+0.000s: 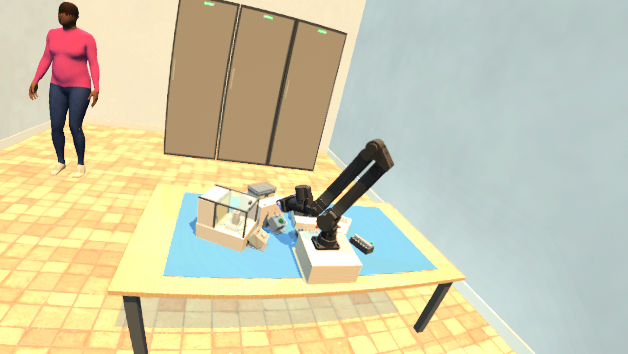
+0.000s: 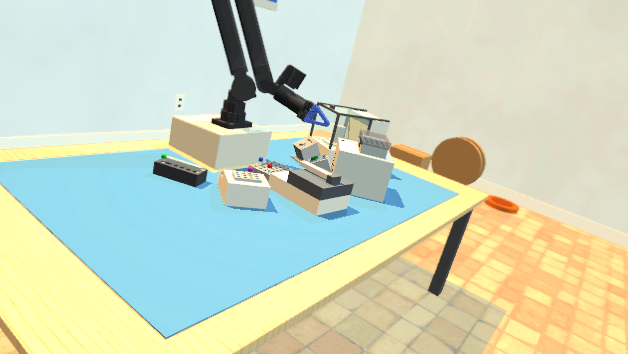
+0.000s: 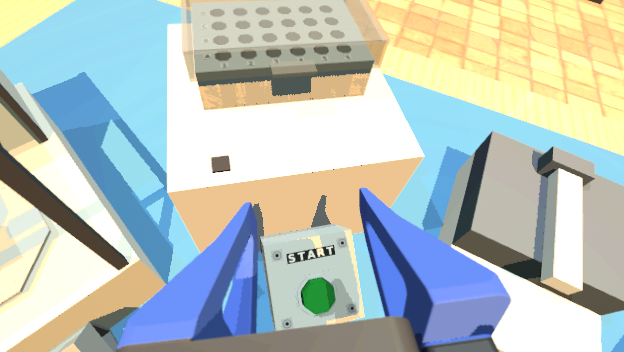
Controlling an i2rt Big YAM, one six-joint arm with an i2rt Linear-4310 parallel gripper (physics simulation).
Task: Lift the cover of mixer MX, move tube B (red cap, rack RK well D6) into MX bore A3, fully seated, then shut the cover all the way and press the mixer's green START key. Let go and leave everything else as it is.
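Places are measured from the arm's base along level axes (x ahead, y up, z right), in centimetres.
Where they show: gripper, fingertip midpoint: (image 1: 280,200) (image 2: 328,125) (image 3: 306,204); arm's base, link origin: (image 1: 325,244) (image 2: 231,125).
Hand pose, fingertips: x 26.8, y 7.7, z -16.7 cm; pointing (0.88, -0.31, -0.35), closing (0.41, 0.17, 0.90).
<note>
Things, the pixels of their top centre, and the offset from my fingertips.
- Mixer MX, top centre: (image 3: 298,61) (image 2: 356,130) (image 1: 270,190) dx +8.9, dy +0.7, dz -3.6 cm
- white box with a grey bore block, top centre: (image 3: 281,9) (image 2: 373,135) (image 1: 263,186) dx +13.7, dy +0.7, dz -6.7 cm
- green START key, top centre: (image 3: 319,291) (image 2: 315,155) (image 1: 281,219) dx -0.7, dy -10.8, dz +2.3 cm
- red cap, top centre: (image 2: 270,164) dx -3.9, dy -12.8, dz +22.1 cm
- dark-topped device with a white bar, top centre: (image 3: 573,226) (image 2: 314,165) (image 1: 307,206) dx +10.4, dy -8.1, dz +20.3 cm
- black strip rack with a green cap, top centre: (image 2: 182,161) (image 1: 363,239) dx -16.0, dy -13.5, dz +45.7 cm
- white box, top centre: (image 2: 245,171) (image 1: 340,220) dx +0.5, dy -11.3, dz +38.3 cm
Mixer MX (image 3: 295,135) (image 2: 367,172) is a white box with a grey bore block (image 1: 261,189). Its translucent cover (image 3: 375,45) (image 2: 374,135) lies down over the block; whether it is fully shut I cannot tell. No cap shows in bore A3 (image 3: 273,52). The green START key (image 3: 318,296) (image 1: 281,221) (image 2: 314,158) is on a small grey sloped box in front of the mixer. My gripper (image 3: 306,204) (image 1: 279,203) (image 2: 327,124) is open and empty, its fingertips above and to either side of that box. A red cap (image 2: 270,165) shows in the rack; its well is too small to read.
A glass-walled instrument (image 1: 220,240) (image 3: 100,305) stands left of the mixer. A dark-topped device with a white bar (image 3: 505,200) (image 2: 320,185) stands right. A black strip rack with a green cap (image 2: 180,172) (image 1: 361,243) and a white box (image 2: 245,192) stand further off. A person (image 1: 72,60) stands behind.
</note>
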